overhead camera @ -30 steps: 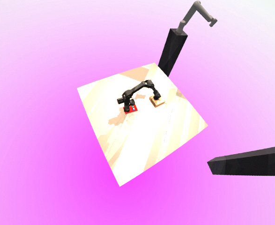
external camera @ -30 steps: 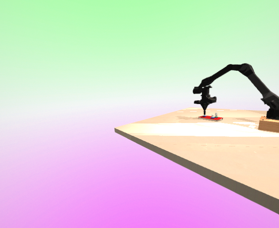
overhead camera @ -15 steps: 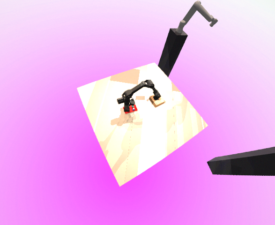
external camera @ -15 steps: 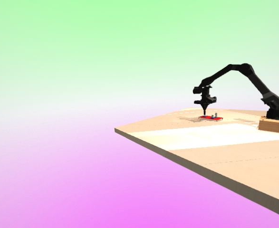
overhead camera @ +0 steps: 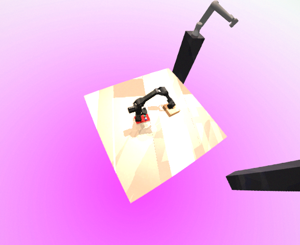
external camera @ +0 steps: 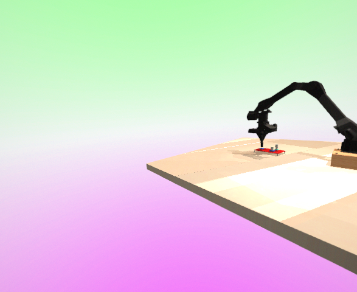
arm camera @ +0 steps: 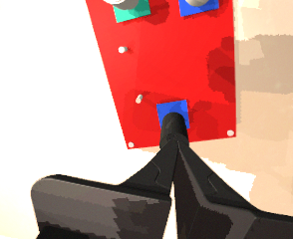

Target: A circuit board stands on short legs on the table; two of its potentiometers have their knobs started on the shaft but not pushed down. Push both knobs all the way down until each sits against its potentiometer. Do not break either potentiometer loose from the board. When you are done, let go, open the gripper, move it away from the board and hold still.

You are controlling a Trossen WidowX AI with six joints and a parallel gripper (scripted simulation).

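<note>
Now: gripper tip 20 mm above the black knob. Also, from my gripper tip: grey knob (90 mm behind, 20 mm to the right, 20 mm below).
</note>
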